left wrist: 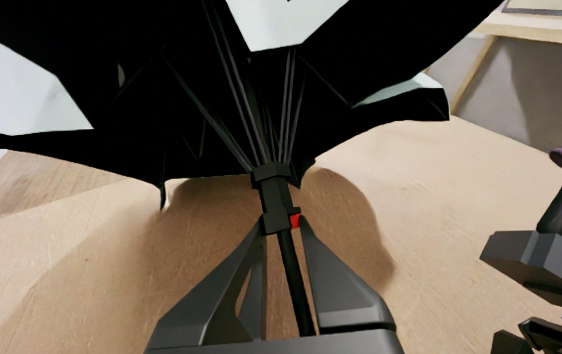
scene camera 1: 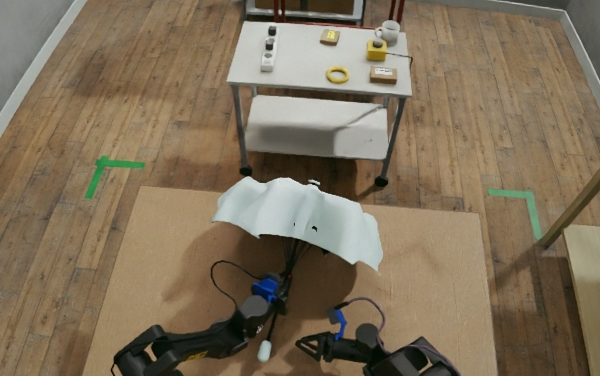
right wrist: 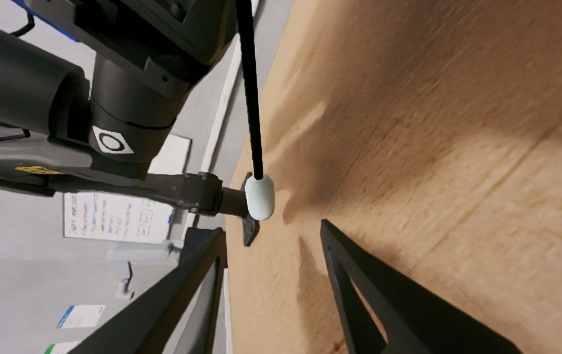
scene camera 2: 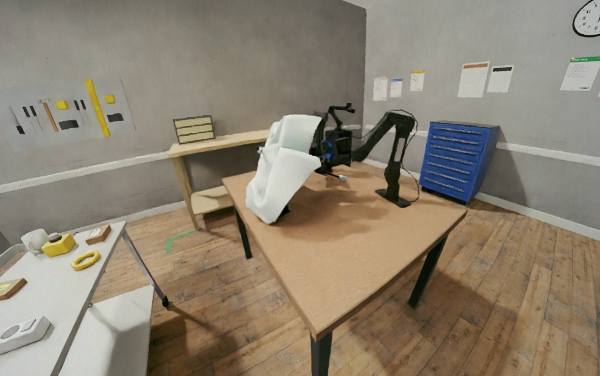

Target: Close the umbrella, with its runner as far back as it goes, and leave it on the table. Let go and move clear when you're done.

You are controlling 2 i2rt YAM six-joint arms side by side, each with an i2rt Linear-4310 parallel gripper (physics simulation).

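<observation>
The umbrella's pale canopy is partly spread and bulges toward the table's far edge. In the left wrist view its ribs converge on the black runner, with a red piece below it on the shaft. My left gripper is shut on the runner's lower end. The pale handle hangs above the table. My right gripper is open and empty, its fingertips a short gap to the right of the handle in scene camera 1.
The brown table lies under both arms. A white cart with small items stands beyond its far edge. A wooden bench stands to the right in scene camera 1.
</observation>
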